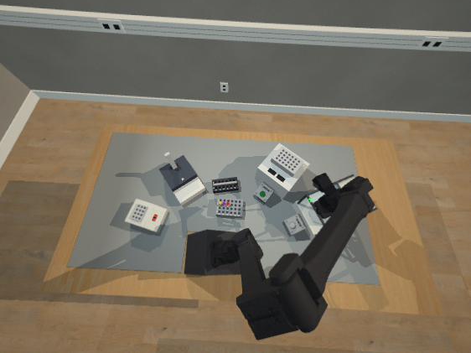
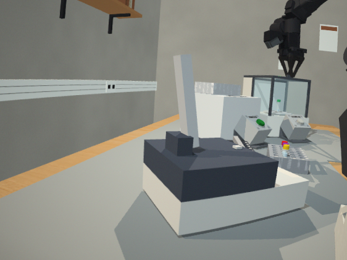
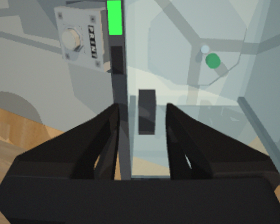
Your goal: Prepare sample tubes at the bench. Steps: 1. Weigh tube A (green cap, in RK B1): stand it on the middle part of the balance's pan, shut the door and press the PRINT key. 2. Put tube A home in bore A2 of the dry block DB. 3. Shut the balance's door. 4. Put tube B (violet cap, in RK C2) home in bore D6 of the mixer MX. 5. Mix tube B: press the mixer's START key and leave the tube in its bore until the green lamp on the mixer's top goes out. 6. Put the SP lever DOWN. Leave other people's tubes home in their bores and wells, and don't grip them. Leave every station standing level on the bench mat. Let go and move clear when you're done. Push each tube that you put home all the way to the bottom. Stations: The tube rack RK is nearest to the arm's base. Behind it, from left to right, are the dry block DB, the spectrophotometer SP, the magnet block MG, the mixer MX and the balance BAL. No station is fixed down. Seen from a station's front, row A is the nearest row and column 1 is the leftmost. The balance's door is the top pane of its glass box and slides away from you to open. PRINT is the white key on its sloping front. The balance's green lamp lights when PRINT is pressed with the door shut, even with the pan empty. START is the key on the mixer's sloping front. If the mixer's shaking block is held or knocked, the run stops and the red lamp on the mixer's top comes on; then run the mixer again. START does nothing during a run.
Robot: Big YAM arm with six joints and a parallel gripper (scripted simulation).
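The balance door lies 10 mm ahead of my hand, 30 mm to the right of it and 10 mm below it. Also, from my hand: eight-sided pan (20 mm ahead, 60 mm to the right, 140 mm below); print key (30 mm behind, 80 mm to the left, 150 mm below); mixer block (260 mm ahead, 70 mm to the left, 70 mm below).
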